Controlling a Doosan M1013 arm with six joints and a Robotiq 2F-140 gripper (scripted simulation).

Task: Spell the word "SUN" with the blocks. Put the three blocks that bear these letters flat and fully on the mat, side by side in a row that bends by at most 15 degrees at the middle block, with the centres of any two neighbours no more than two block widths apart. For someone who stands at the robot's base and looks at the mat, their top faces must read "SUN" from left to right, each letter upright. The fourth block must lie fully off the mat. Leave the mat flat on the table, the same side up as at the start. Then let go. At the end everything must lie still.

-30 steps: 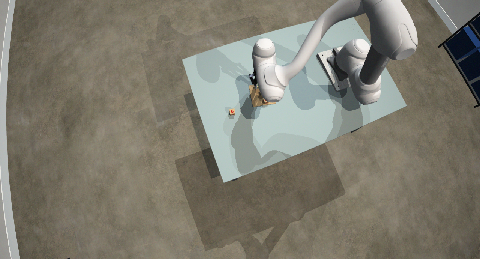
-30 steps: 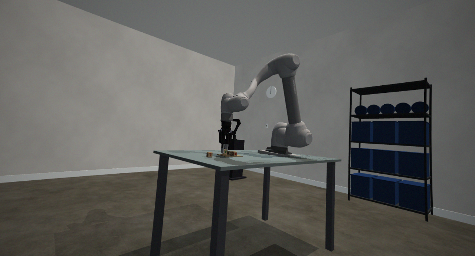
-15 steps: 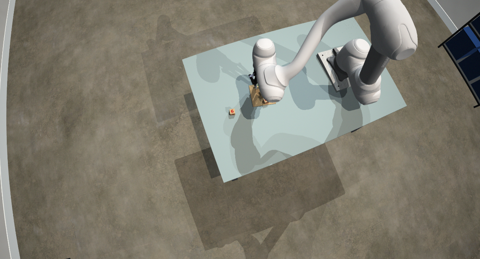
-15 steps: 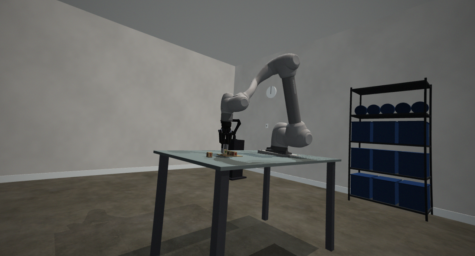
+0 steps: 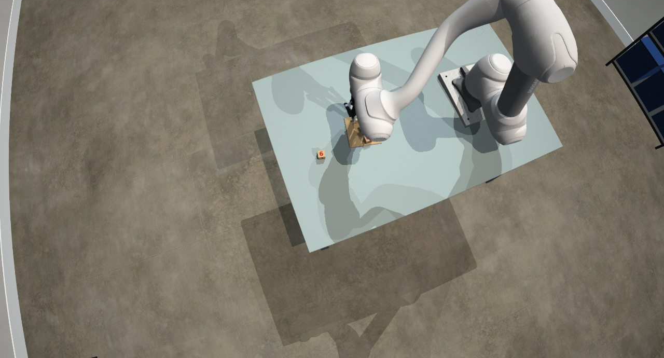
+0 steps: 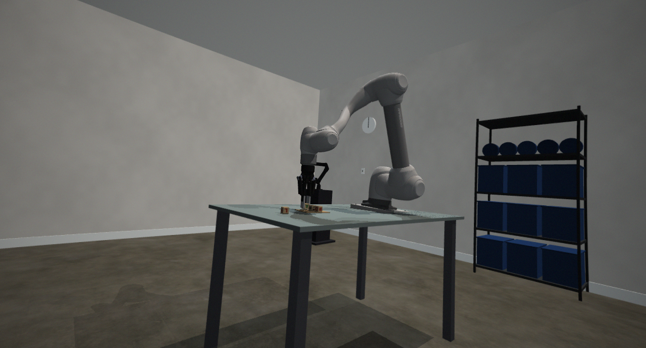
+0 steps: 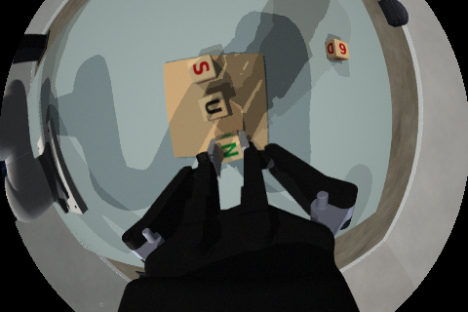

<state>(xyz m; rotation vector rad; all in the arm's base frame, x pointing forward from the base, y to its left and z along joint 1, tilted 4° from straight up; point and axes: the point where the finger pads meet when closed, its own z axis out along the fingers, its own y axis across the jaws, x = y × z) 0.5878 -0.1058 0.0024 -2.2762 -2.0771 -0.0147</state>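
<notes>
My gripper is now 20 mm above the N block. The rest, counted from my hand: S block (100 mm to the left, 30 mm below); mat (50 mm to the left, 40 mm below); 6 block (210 mm ahead, 80 mm to the left, 30 mm below).
</notes>
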